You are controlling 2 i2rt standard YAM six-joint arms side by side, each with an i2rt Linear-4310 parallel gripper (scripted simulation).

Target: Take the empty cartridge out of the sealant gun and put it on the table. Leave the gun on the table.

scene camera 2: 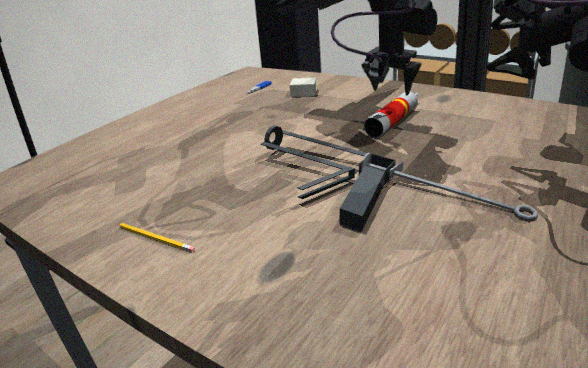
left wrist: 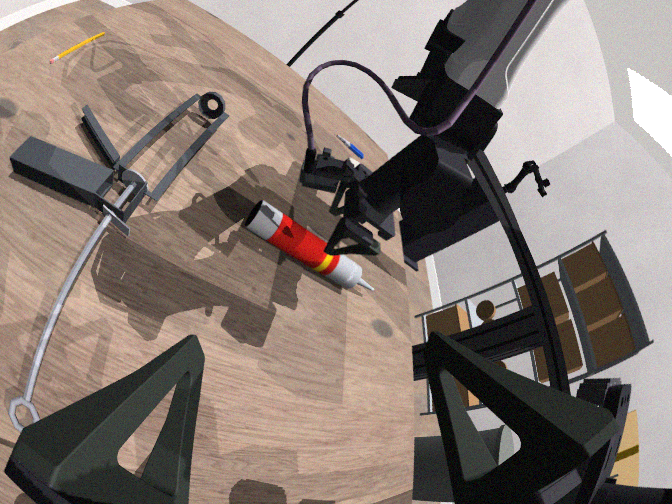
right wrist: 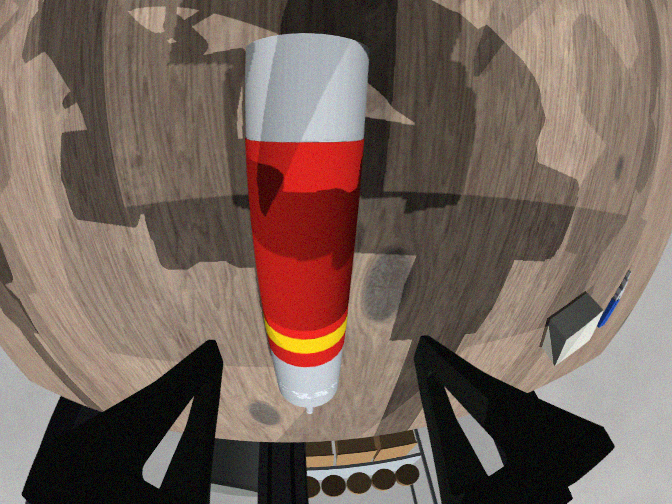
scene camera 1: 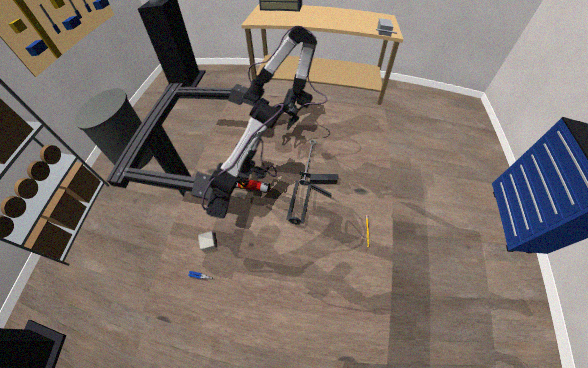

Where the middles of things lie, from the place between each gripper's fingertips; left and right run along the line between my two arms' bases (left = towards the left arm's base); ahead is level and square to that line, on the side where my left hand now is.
My right hand is 30 mm past the cartridge (scene camera 2: 380, 122), 10 mm to the right of it and 60 mm above it. Also, from my right hand: dark sealant gun (scene camera 2: 354, 212) 310 mm ahead, 80 mm to the left, 60 mm below.
Right now my left hand (scene camera 2: 489, 47) is 170 mm short of the dark sealant gun, 160 mm to the left of it and 210 mm above it. From my left hand the other things lie so: cartridge (170 mm behind, 230 mm to the right, 210 mm below).
